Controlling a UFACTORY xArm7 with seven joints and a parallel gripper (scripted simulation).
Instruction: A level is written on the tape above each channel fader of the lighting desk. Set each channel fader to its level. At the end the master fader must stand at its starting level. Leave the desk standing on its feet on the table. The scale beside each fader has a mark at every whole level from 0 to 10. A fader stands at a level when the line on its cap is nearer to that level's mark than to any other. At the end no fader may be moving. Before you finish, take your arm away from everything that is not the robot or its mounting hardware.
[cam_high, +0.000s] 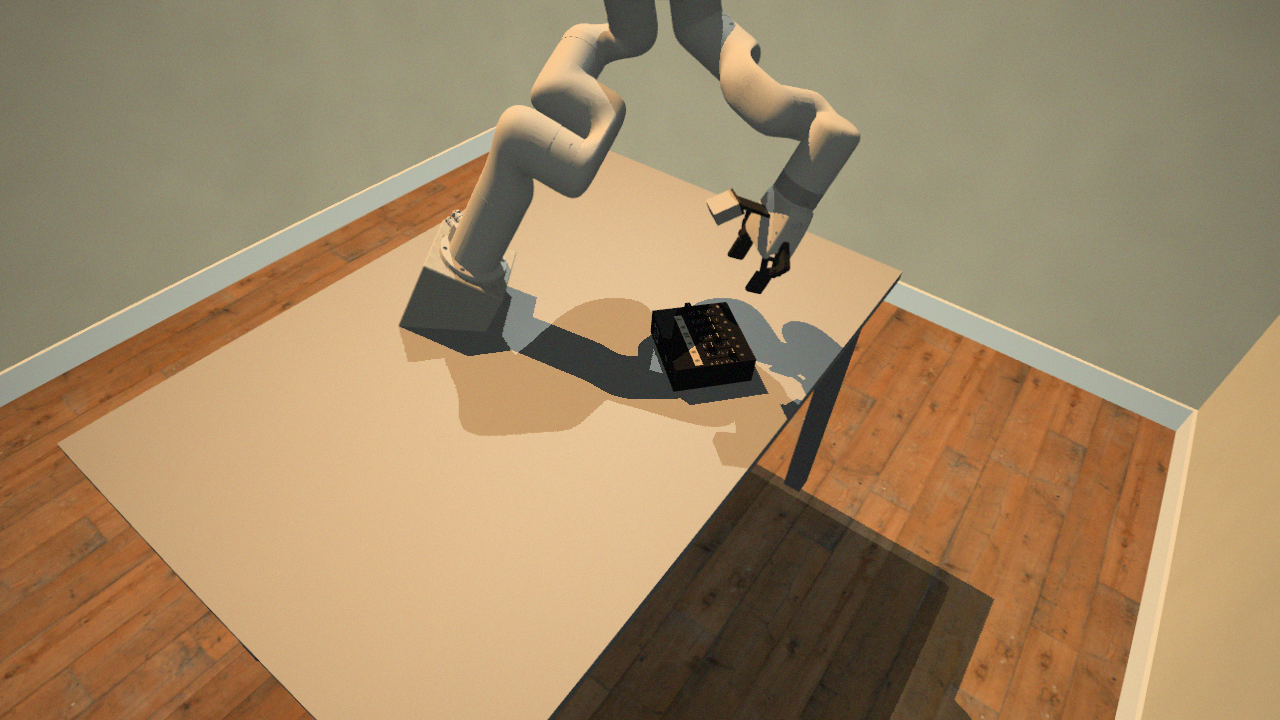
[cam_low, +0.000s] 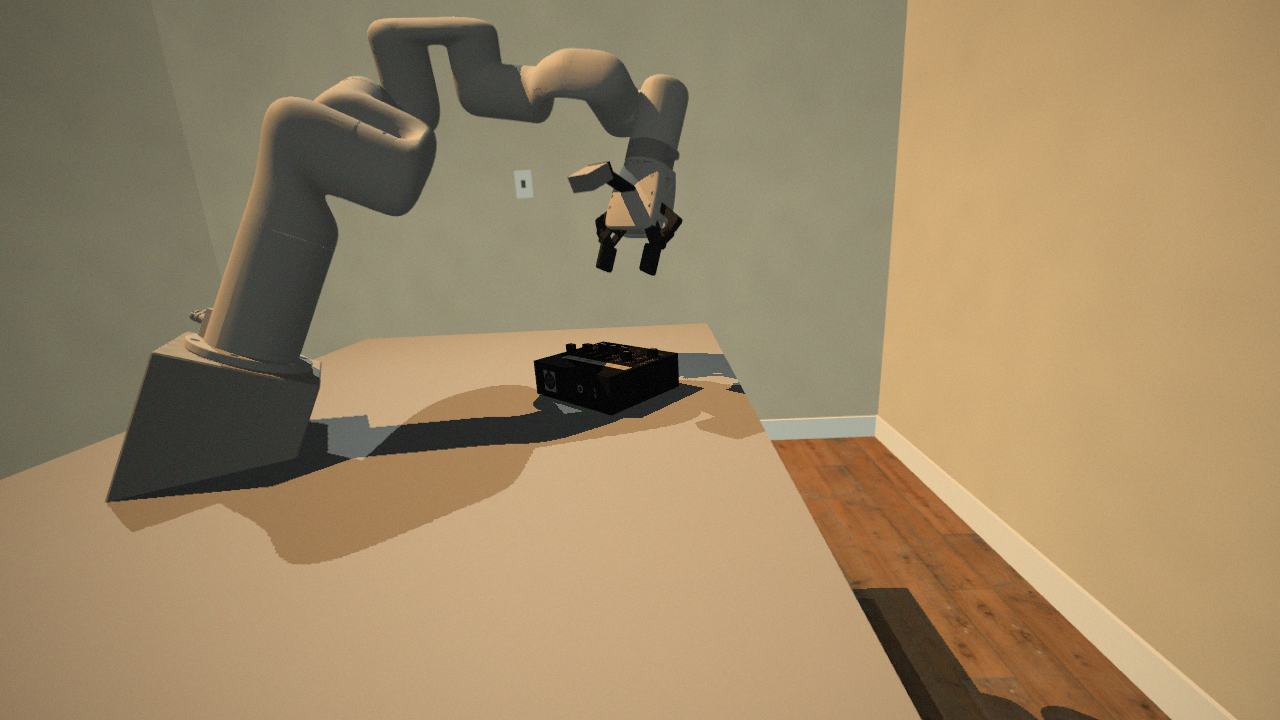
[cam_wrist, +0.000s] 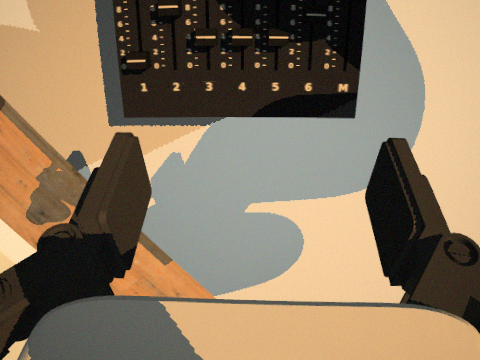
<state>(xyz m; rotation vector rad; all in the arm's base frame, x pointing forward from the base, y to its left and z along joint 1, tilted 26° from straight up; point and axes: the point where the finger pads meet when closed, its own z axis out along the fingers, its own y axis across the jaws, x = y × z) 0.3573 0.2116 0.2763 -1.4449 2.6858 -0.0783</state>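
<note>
The channel 1 fader cap is 50 mm ahead of my hand, 60 mm to the right of it and 120 mm below it. The rest, counted from my hand: channel 5 fader cap: 40 mm behind, 30 mm to the right, 120 mm below; then channel 4 fader cap: 20 mm behind, 40 mm to the right, 120 mm below; then channel 3 fader cap: 50 mm to the right, 120 mm below.
</note>
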